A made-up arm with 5 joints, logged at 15 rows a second.
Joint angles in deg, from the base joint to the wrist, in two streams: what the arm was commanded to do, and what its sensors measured. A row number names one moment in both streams.
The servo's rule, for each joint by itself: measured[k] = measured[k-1] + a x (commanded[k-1-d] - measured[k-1]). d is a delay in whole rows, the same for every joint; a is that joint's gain. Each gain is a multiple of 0.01, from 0.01 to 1. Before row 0 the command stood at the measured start. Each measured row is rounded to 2 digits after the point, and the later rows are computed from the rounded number. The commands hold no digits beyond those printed.
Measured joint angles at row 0:
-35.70 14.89 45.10 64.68 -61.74
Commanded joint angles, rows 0 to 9:
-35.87 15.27 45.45 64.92 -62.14
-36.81 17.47 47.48 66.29 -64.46
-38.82 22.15 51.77 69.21 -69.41
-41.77 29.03 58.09 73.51 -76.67
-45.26 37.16 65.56 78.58 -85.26
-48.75 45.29 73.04 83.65 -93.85
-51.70 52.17 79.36 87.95 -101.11
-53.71 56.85 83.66 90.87 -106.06
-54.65 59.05 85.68 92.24 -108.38
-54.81 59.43 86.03 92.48 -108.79
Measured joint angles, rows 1 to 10:
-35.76 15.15 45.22 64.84 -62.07
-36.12 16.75 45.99 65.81 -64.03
-37.04 20.48 47.96 68.09 -68.44
-38.65 26.38 51.40 71.72 -75.19
-40.90 33.82 56.21 76.32 -83.45
-43.57 41.73 61.93 81.23 -91.98
-46.33 48.93 67.86 85.73 -99.47
-48.84 54.39 73.23 89.17 -104.87
-50.82 57.61 77.46 91.23 -107.75
-52.18 58.87 80.37 92.07 -108.60
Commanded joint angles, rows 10 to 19:
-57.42 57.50 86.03 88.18 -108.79
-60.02 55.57 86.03 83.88 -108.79
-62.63 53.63 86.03 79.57 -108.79
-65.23 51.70 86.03 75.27 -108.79
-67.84 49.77 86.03 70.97 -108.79
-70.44 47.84 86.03 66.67 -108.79
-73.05 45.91 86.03 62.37 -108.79
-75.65 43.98 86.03 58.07 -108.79
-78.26 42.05 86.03 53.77 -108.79
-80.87 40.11 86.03 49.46 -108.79
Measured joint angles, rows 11 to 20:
-53.96 57.92 82.29 89.46 -108.76
-56.02 56.30 83.56 85.72 -108.78
-58.27 54.46 84.40 81.60 -108.79
-60.64 52.56 84.95 77.36 -108.79
-63.09 50.63 85.32 73.08 -108.79
-65.59 48.70 85.56 68.79 -108.79
-68.13 46.77 85.72 64.49 -108.79
-70.69 44.84 85.83 60.19 -108.79
-73.26 42.91 85.90 55.89 -108.79
-75.85 40.98 85.94 51.58 -108.79

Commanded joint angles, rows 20 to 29:
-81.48 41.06 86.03 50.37 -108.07
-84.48 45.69 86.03 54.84 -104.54
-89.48 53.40 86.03 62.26 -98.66
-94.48 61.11 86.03 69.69 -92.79
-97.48 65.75 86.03 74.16 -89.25
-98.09 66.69 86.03 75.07 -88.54
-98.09 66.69 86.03 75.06 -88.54
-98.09 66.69 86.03 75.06 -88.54
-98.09 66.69 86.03 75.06 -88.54
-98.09 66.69 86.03 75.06 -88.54
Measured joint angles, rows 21 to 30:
-77.76 41.04 85.97 50.77 -108.20
-80.04 44.25 85.99 53.50 -105.20
-83.25 50.56 86.00 59.37 -99.84
-87.07 57.84 86.01 66.28 -94.06
-90.61 63.30 86.02 71.56 -90.12
-93.15 65.64 86.02 73.91 -88.82
-94.83 66.36 86.02 74.68 -88.59
-95.94 66.59 86.02 74.93 -88.55
-96.67 66.66 86.02 75.02 -88.54
-97.15 66.68 86.02 75.05 -88.54

